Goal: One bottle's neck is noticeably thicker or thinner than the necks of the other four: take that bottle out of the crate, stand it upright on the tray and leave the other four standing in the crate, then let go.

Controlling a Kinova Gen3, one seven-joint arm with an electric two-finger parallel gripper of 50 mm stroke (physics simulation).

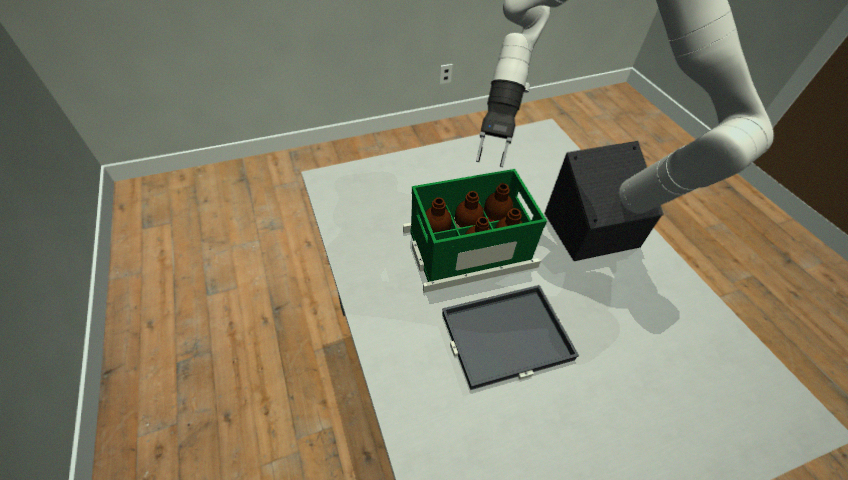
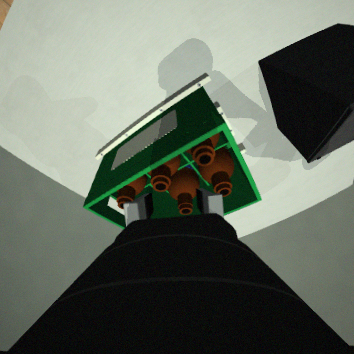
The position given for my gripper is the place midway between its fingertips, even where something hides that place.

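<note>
There's a bottle (image 2: 218,172), a bottle (image 1: 497,205), a bottle (image 1: 467,213) and a bottle (image 2: 183,182). And you'd see my gripper (image 1: 489,164), (image 2: 174,199) as well.
</note>
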